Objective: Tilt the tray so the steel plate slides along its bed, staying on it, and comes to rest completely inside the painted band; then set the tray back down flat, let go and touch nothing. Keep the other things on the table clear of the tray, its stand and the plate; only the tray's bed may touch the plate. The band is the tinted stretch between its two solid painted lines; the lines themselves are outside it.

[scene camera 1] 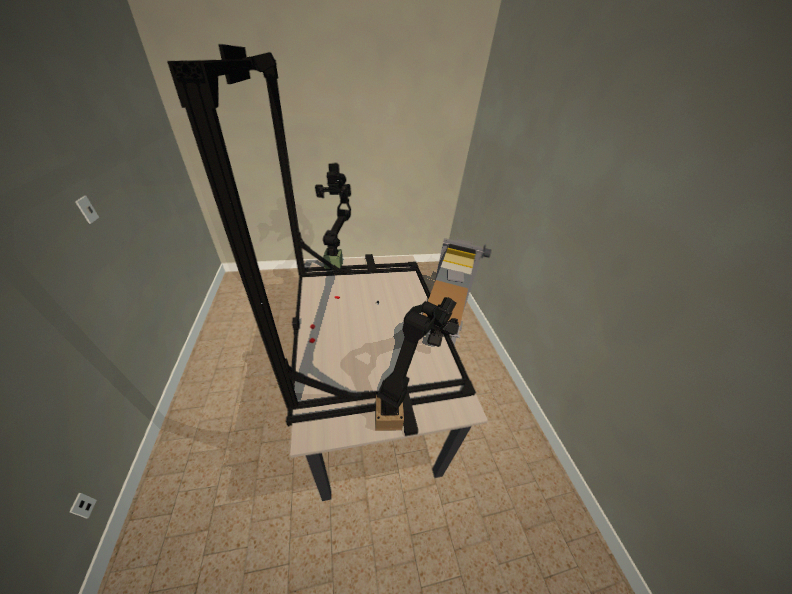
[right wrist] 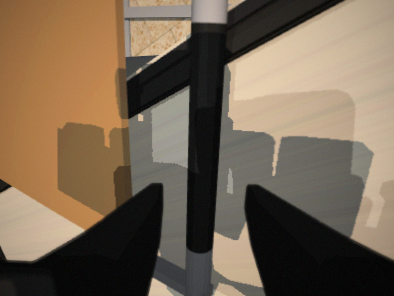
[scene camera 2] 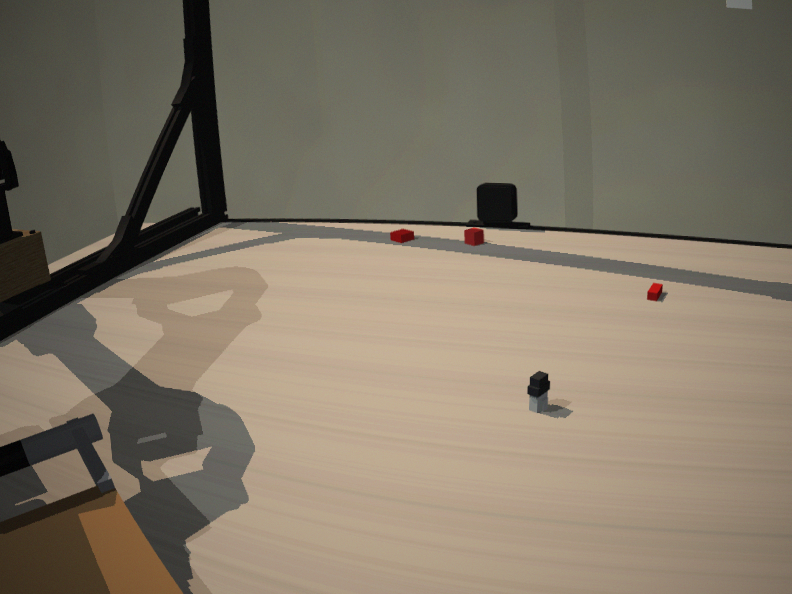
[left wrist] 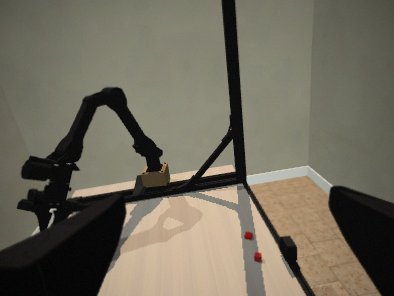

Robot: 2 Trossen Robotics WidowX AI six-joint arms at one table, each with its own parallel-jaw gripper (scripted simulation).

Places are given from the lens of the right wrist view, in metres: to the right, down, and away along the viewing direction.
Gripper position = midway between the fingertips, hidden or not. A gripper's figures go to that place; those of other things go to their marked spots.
my right gripper [right wrist: 204,195]: 0.00, 0.02, 0.11
tray [right wrist: 72,153]: -0.09, 0.00, 0.22
